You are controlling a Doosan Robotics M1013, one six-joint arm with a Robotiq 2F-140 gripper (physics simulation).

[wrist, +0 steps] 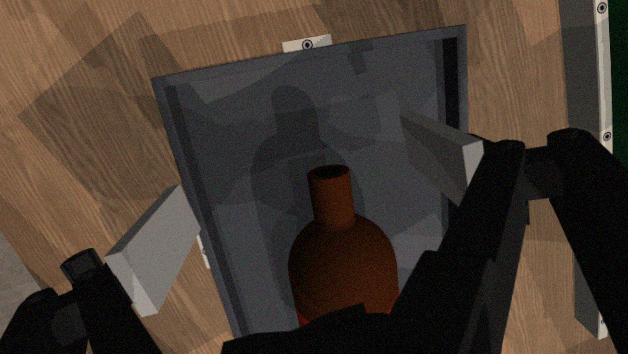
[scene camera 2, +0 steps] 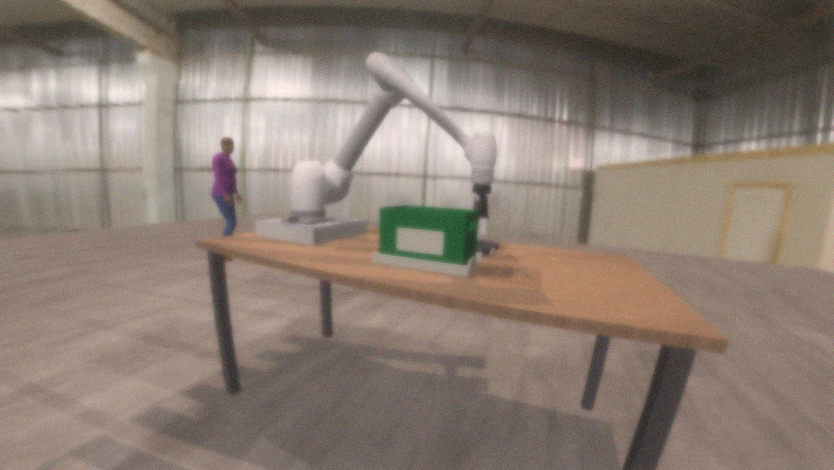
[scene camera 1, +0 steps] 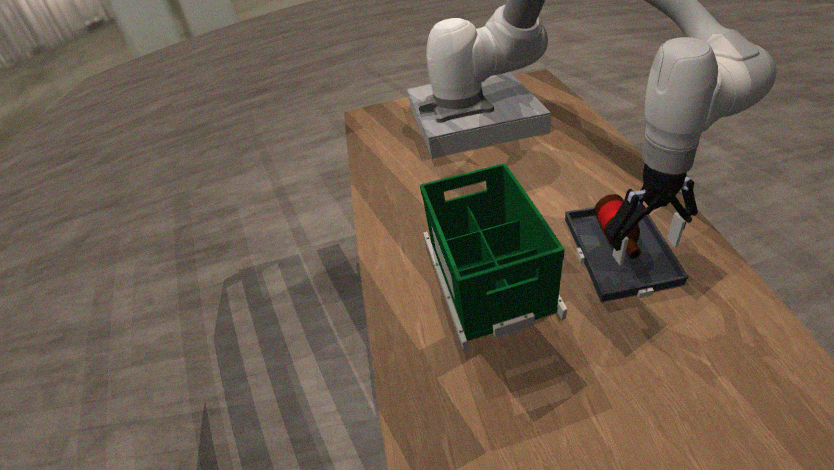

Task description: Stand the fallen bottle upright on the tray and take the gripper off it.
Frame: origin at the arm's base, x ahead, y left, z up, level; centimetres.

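Where they show: gripper, fingertip midpoint: (wrist: 295, 173) (scene camera 2: 479, 236) (scene camera 1: 645, 250); arm's base, origin of the base link: (scene camera 2: 308, 221) (scene camera 1: 459, 105).
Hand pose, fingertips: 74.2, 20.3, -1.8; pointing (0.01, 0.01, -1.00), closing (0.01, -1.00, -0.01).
Things, the pixels of their top centre, and the offset from my fingertips, as dx, dy, dz. "*": a spot on its surface instead. Level surfaces: height alone.
- brown bottle with a red label, middle of its top: (wrist: 352, 314) (scene camera 1: 624, 216) -8.5, -0.8, +2.5
- dark grey tray, surface spot: (wrist: 410, 70) * +3.1, -9.1, -4.9
- green crate with dividers, middle of its top: (scene camera 1: 485, 213) (scene camera 2: 431, 208) -9.0, -31.4, +12.1
- wooden table, its level: dz -5.4
The brown bottle with a red label (scene camera 1: 611, 212) (wrist: 345, 265) lies on its side on the dark grey tray (scene camera 1: 619, 280) (wrist: 410, 70). In scene camera 1 its neck points toward the near end of the tray. My gripper (scene camera 1: 648, 239) (wrist: 295, 173) is open and points down over the tray. Its light grey finger pads stand wide apart, one on each side of the bottle. In the wrist view the bottle's base is hidden behind the gripper's black parts. In scene camera 2 the gripper (scene camera 2: 482, 226) is small and blurred behind the crate, and the bottle does not show.
A green crate with dividers (scene camera 1: 513, 300) (scene camera 2: 461, 236) stands beside the tray, with white locating strips around its foot. Small white blocks touch the tray's outer sides. The arm's grey base block (scene camera 1: 490, 137) (scene camera 2: 312, 232) stands on the wooden table (scene camera 2: 606, 291). A person (scene camera 2: 224, 175) stands beyond the table.
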